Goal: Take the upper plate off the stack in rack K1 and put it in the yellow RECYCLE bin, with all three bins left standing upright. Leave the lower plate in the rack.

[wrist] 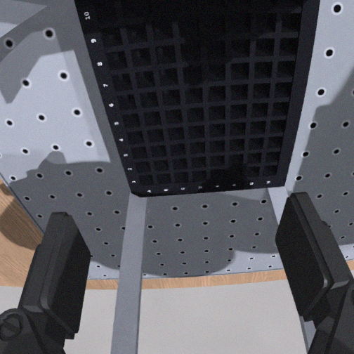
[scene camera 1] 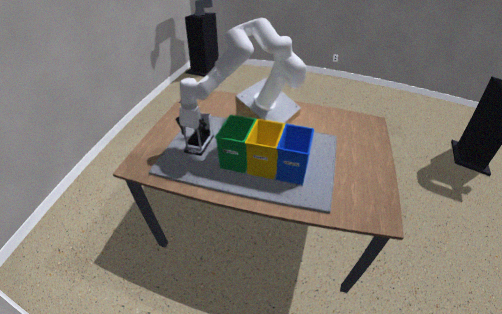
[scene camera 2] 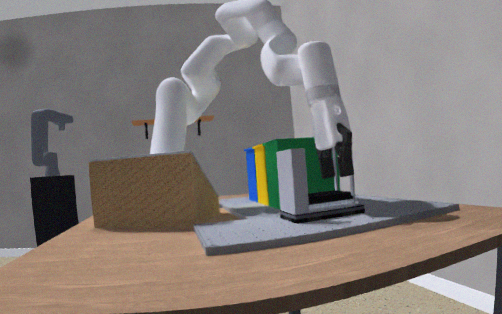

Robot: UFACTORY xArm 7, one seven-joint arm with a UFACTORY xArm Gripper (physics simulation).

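Where they show: gripper, fingertip midpoint: (scene camera 1: 191,135) (scene camera 2: 337,176); arm's base, origin of the base link: (scene camera 1: 264,101) (scene camera 2: 164,176).
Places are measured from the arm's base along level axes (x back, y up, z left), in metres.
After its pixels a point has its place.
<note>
Rack K1 (scene camera 1: 209,125) @(z -0.153, x -0.308, y -0.019 m) (scene camera 2: 292,180) @(z -0.244, x -0.302, y -0.025 m) (wrist: 131,240) stands on the grey board, with a tall pale panel and thin posts. The upper plate (scene camera 2: 330,197) @(z -0.225, x -0.380, y -0.066 m) (wrist: 210,117), black with a grid of wells, lies flat in it. A pale layer shows below in scene camera 2; I cannot tell whether it is the lower plate. My gripper (scene camera 2: 336,175) @(z -0.191, x -0.406, y -0.028 m) (wrist: 180,225) is wide open and empty, its fingertips a little above the plate's level and spread wider than its near end. The yellow RECYCLE bin (scene camera 1: 261,162) @(z 0.201, x -0.425, y -0.022 m) (scene camera 2: 260,175) @(z 0.166, x -0.258, y -0.020 m) stands upright between the green and blue bins.
The green bin (scene camera 1: 232,157) @(z 0.074, x -0.451, y -0.026 m) (scene camera 2: 272,175) @(z 0.037, x -0.286, y -0.019 m) stands upright close beside the rack. The blue bin (scene camera 1: 291,170) @(z 0.327, x -0.398, y -0.034 m) (scene camera 2: 251,175) @(z 0.288, x -0.233, y -0.020 m) stands upright at the row's far end. The perforated grey board (scene camera 1: 320,195) @(z 0.475, x -0.408, y -0.108 m) (scene camera 2: 240,240) @(z -0.364, x -0.199, y -0.108 m) (wrist: 205,255) lies on the wooden table (scene camera 1: 365,165) @(z 0.626, x -0.106, y -0.121 m) (scene camera 2: 150,265) @(z -0.452, x -0.073, y -0.121 m).
</note>
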